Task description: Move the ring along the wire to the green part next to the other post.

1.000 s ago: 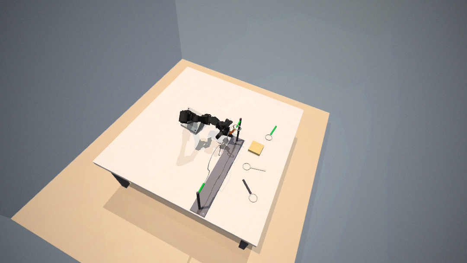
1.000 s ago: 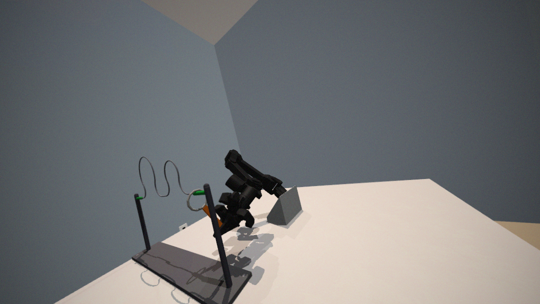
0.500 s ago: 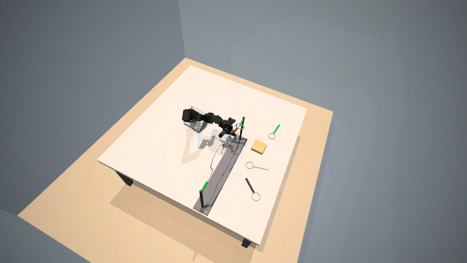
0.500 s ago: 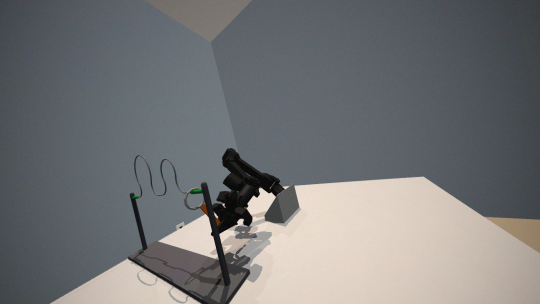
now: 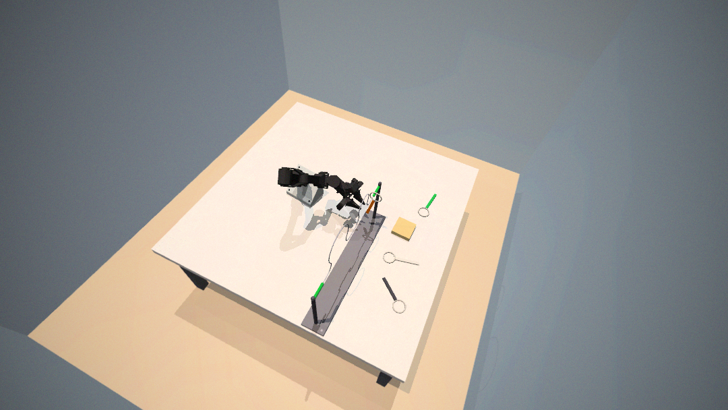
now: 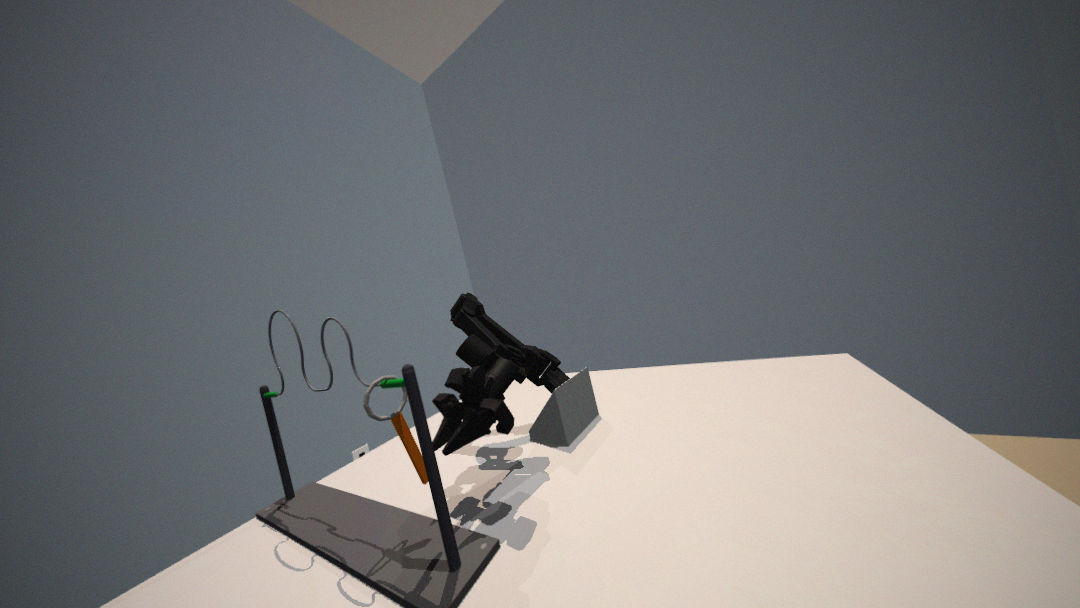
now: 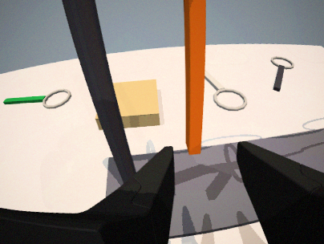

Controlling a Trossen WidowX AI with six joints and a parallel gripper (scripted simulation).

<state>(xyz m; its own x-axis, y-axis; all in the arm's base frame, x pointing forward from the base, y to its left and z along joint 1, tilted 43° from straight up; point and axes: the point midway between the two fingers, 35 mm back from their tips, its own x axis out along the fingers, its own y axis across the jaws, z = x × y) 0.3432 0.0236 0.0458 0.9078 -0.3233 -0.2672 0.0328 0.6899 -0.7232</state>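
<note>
Right now the ring with orange handle is 7 cm above my gripper tip and 5 cm ahead of it. The rest, counted from my gripper tip: white-handled ring: 26 cm ahead, 14 cm below, 9 cm to the right; then tan block: 21 cm ahead, 13 cm below, 8 cm to the left; then green-handled ring: 29 cm to the left, 26 cm ahead, 14 cm below.
</note>
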